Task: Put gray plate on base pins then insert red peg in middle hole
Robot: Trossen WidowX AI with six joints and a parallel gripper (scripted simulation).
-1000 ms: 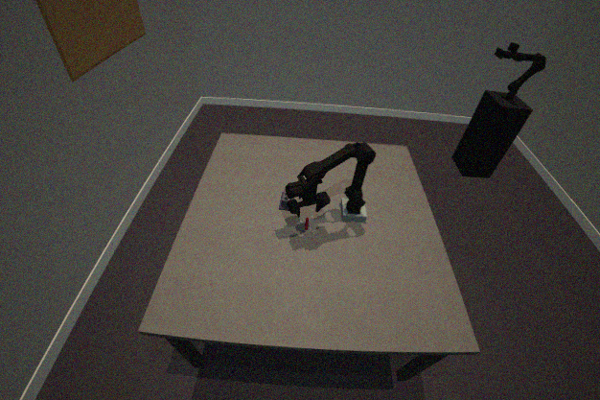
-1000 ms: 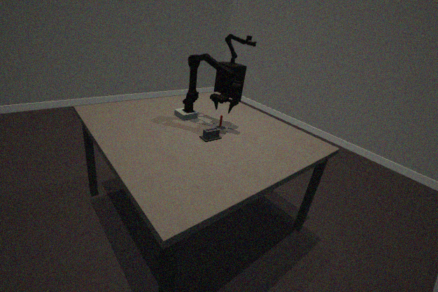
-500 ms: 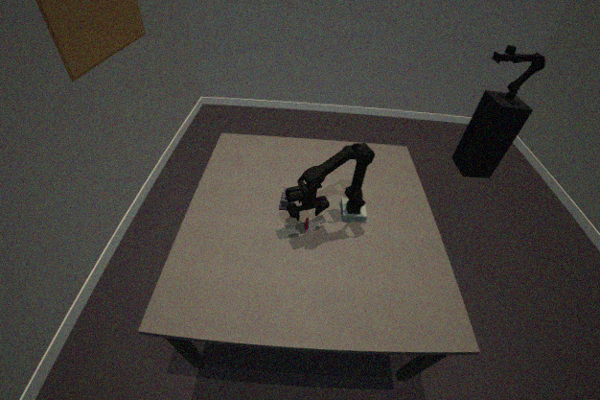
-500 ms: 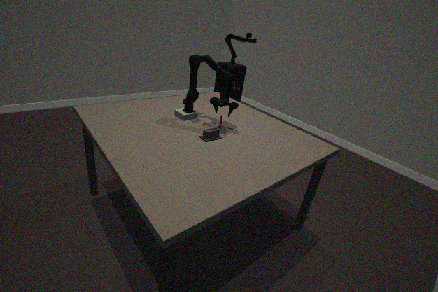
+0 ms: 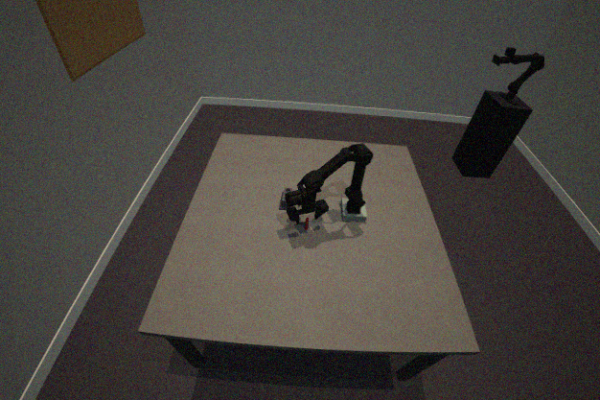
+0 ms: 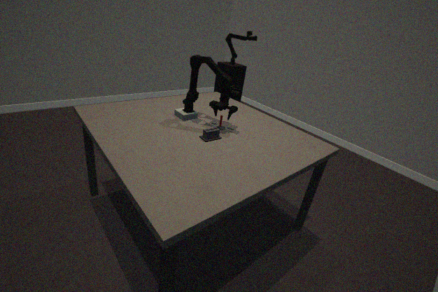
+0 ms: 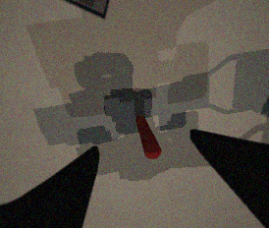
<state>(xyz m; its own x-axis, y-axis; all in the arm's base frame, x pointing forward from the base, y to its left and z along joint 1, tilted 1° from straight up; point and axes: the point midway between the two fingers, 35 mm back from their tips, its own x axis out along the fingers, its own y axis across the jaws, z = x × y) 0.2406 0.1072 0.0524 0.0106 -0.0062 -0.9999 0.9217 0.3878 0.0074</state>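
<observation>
Now: the red peg 20 mm below my gripper tip. Also, from my gripper tip: gray plate (170 mm to the right, 100 mm ahead, 20 mm below).
</observation>
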